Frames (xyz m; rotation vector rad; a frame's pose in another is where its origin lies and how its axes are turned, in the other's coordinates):
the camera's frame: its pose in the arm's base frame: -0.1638 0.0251 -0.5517 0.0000 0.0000 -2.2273
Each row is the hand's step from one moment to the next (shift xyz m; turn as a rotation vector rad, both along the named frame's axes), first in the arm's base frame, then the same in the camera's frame.
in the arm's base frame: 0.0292 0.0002 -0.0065 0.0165 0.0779 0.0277
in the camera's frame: -0.0180 0.0230 -0.0065 -0.0718 -0.0345 0.0277
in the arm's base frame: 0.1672 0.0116 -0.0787 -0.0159 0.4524 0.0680
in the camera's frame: -0.1112 0.1254 -0.0787 -0.3487 -0.2887 0.0680
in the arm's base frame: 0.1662 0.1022 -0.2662 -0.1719 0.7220 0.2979
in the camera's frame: -0.1824 0.0693 -0.2662 -0.4670 -0.5768 0.2979
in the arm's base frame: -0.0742 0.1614 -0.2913 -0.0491 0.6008 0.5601
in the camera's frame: -0.0826 -0.1573 -0.2913 -0.4459 -0.4056 0.5601
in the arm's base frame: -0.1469 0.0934 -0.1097 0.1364 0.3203 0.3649
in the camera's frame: 0.0157 -0.1734 -0.1097 -0.3370 -0.0874 0.3649
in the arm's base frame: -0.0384 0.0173 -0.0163 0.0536 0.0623 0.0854
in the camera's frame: 0.0097 -0.0410 -0.0163 -0.0821 0.0044 0.0854
